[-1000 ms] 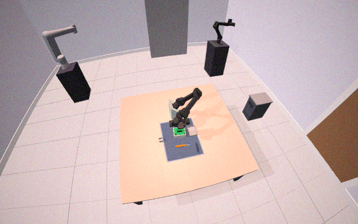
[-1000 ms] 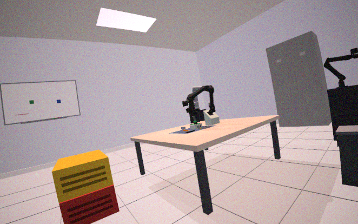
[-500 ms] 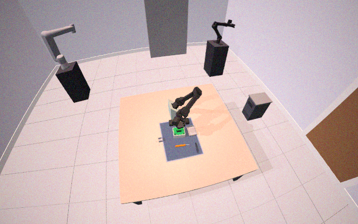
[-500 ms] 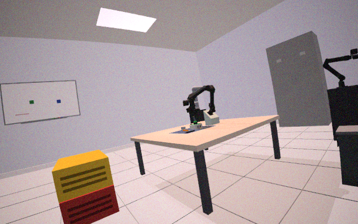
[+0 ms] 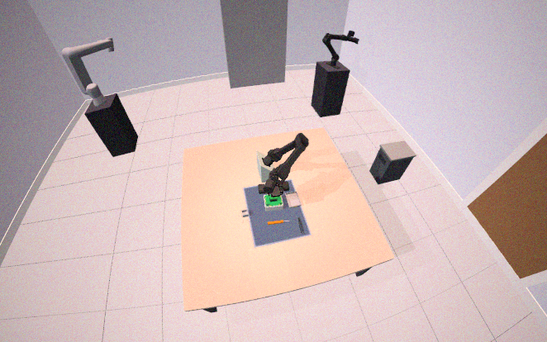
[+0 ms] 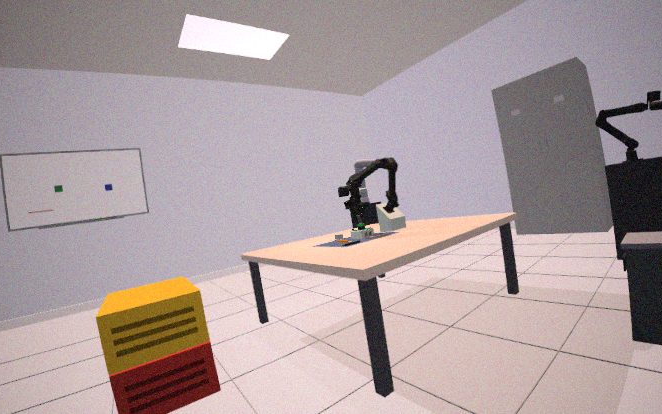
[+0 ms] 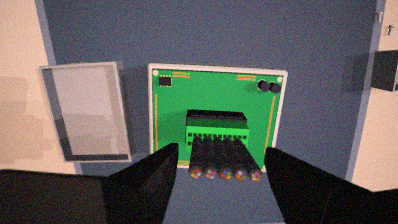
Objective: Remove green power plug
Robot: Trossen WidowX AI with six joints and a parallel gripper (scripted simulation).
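The green power plug is 3 cm below my gripper tip. The rest, counted from my gripper tip: blue mat (12 cm below, 4 cm ahead).
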